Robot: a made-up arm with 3 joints. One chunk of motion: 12 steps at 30 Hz.
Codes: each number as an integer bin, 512 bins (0 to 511) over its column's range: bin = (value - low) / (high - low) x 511, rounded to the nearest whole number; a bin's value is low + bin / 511 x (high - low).
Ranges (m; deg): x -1.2..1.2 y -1.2..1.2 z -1.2..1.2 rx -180..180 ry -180..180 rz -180..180
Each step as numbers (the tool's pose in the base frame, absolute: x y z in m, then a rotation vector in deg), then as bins.
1 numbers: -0.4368 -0.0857 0.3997 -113.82 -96.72 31.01
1 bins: 162 237 341 94 118 300
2 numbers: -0.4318 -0.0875 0.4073 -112.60 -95.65 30.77
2 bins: 164 237 342 96 120 299
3 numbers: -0.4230 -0.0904 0.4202 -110.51 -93.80 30.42
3 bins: 165 236 345 99 122 299
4 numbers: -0.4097 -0.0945 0.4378 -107.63 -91.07 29.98
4 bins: 168 235 349 103 126 298
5 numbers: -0.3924 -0.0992 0.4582 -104.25 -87.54 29.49
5 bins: 172 234 353 108 131 297
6 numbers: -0.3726 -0.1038 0.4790 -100.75 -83.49 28.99
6 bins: 176 233 357 112 137 297
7 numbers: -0.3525 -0.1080 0.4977 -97.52 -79.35 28.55
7 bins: 180 233 361 117 143 296
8 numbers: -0.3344 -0.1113 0.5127 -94.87 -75.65 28.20
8 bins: 184 232 365 121 148 296
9 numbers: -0.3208 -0.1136 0.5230 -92.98 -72.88 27.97
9 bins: 187 231 367 124 152 295
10 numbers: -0.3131 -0.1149 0.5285 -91.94 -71.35 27.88
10 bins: 189 231 368 125 154 295
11 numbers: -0.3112 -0.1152 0.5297 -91.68 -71.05 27.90
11 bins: 189 231 368 125 155 295
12 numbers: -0.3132 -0.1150 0.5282 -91.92 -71.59 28.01
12 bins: 189 231 368 125 154 295
